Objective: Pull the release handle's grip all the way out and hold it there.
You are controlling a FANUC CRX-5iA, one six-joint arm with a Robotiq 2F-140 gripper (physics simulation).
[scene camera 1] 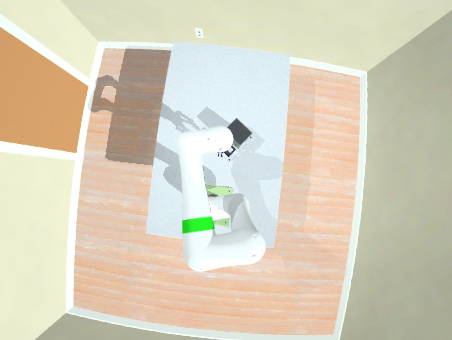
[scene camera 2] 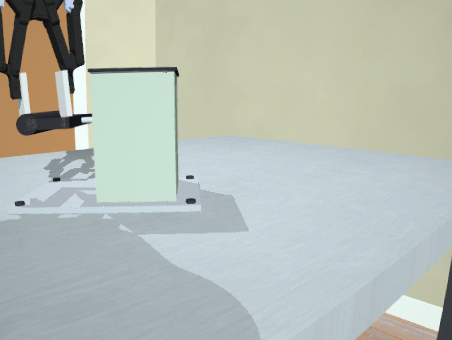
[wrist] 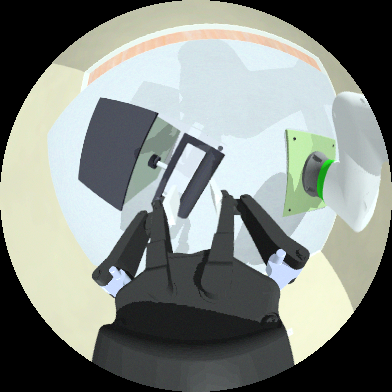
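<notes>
The release handle has a dark cylindrical grip [scene camera 2: 28,125] [wrist: 205,172], joined to a rectangular dark frame. It stands out sideways from a pale green box [scene camera 2: 135,135] with a dark lid [scene camera 1: 239,131] [wrist: 117,150]. A short white rod [scene camera 2: 87,120] shows between handle and box. My gripper [scene camera 1: 227,152] [scene camera 2: 44,106] [wrist: 193,190] points down over the handle, with its white pads on either side of the grip. The pads stand partly apart, and a gap shows between the grip and the right pad in the wrist view. The lower pad tips are partly hidden behind the handle in scene camera 2.
The box stands on a pale base plate [scene camera 2: 150,207] with dark bolts at its corners, on the light grey table [scene camera 1: 200,65] [scene camera 2: 325,200]. A green mounting plate [wrist: 295,165] with the white arm base [wrist: 350,185] is at the right of the wrist view.
</notes>
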